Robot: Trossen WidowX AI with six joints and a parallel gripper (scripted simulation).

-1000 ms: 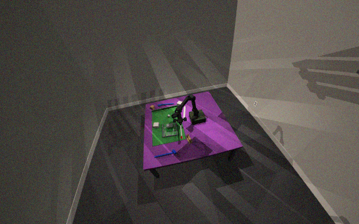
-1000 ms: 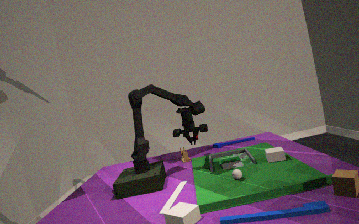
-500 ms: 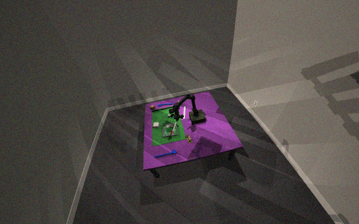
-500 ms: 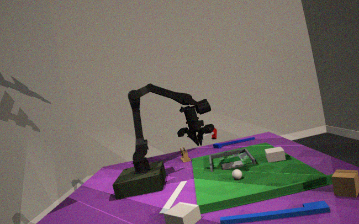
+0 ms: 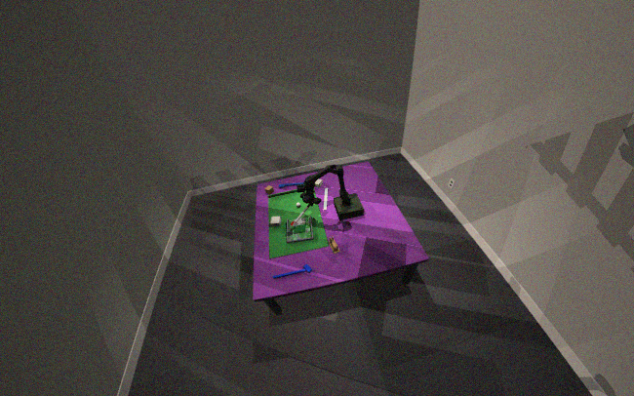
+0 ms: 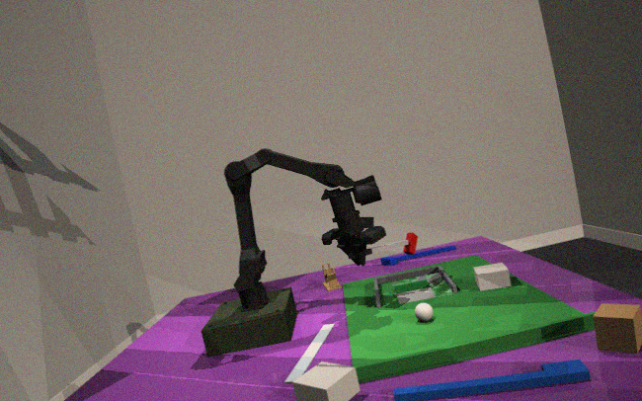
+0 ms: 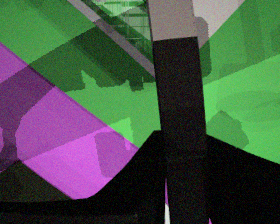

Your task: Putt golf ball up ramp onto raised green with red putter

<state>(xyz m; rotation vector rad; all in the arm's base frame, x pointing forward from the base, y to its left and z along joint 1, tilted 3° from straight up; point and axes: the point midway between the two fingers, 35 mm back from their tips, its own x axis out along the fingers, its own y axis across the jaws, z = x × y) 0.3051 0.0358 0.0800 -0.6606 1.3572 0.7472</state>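
My gripper tip is 210 mm to the left of the white strip, 130 mm past it and 130 mm above it. The rest, counted from my gripper tip: white golf ball 140 mm to the right, 140 mm ahead, 110 mm below; then putter 100 mm to the left, 70 mm ahead, 10 mm above; then green mat 170 mm ahead, 130 mm below, 10 mm to the left.
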